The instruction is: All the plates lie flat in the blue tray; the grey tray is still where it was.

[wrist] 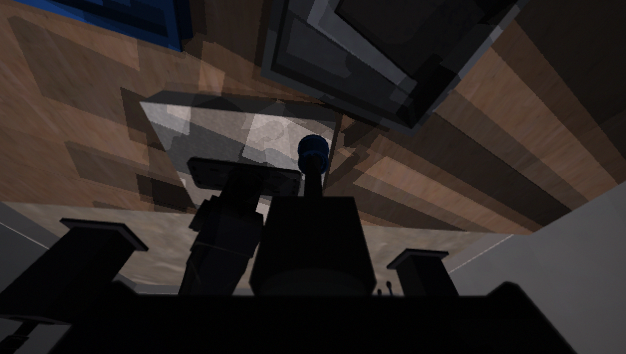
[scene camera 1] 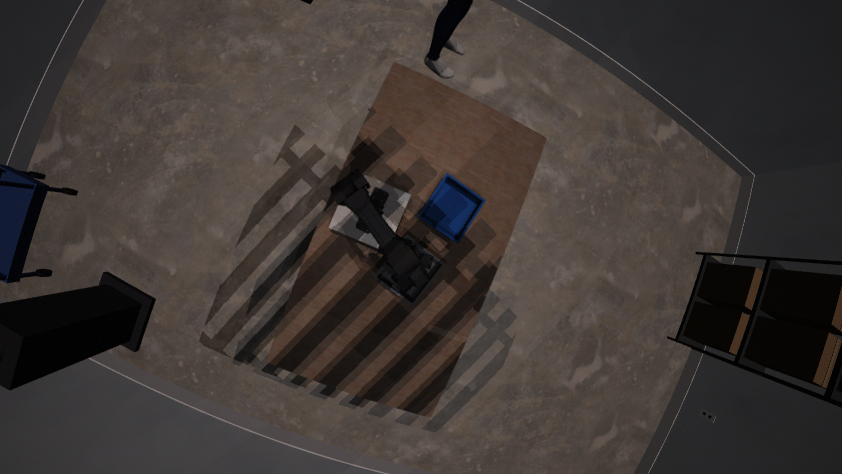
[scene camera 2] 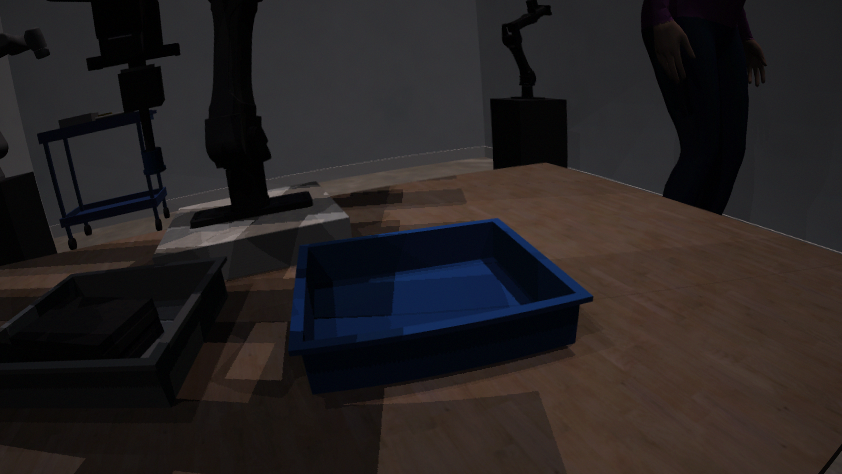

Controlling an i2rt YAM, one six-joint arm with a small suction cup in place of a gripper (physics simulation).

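Pixels of known places: hand at its tool point: (wrist: 313, 149) (scene camera 2: 155, 171); arm's base at its link origin: (wrist: 248, 177) (scene camera 2: 251, 211).
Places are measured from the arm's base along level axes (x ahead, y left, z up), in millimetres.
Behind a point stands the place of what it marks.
The plates (scene camera 2: 88, 320) {x 288, y -181, z -7 mm} (wrist: 395, 30) {x 254, y -181, z -7 mm} are a dark stack in the grey tray (scene camera 2: 82, 385) {x 378, y -162, z -27 mm} (wrist: 340, 97) {x 171, y -140, z -12 mm}; several edges show in scene camera 2. In scene camera 1 the arm covers much of that tray. The blue tray (scene camera 1: 456, 206) {x 344, y 197, z -49 mm} (scene camera 2: 447, 353) {x 426, y 154, z -32 mm} stands beside it, and no plate shows in it. A corner of it shows in the wrist view. My gripper, a blue suction cup (scene camera 2: 153, 160) (wrist: 313, 147), points down with its face bare and holds nothing. It hangs well above the table. In the wrist view it appears over the pale base block's corner, outside the grey tray's outline.
The pale base block (scene camera 1: 399, 206) {x 100, y 69, z 1 mm} (scene camera 2: 329, 228) {x 126, y 110, z -11 mm} (wrist: 220, 130) {x 97, y 34, z 0 mm} carries the arm's foot and stands close behind both trays. A person (scene camera 1: 441, 35) (scene camera 2: 707, 105) stands beyond the table's far end. Striped shadows cross the wooden table (scene camera 1: 465, 129) {x 220, y 570, z -52 mm} (scene camera 2: 677, 306) {x 450, y 408, z -52 mm}.
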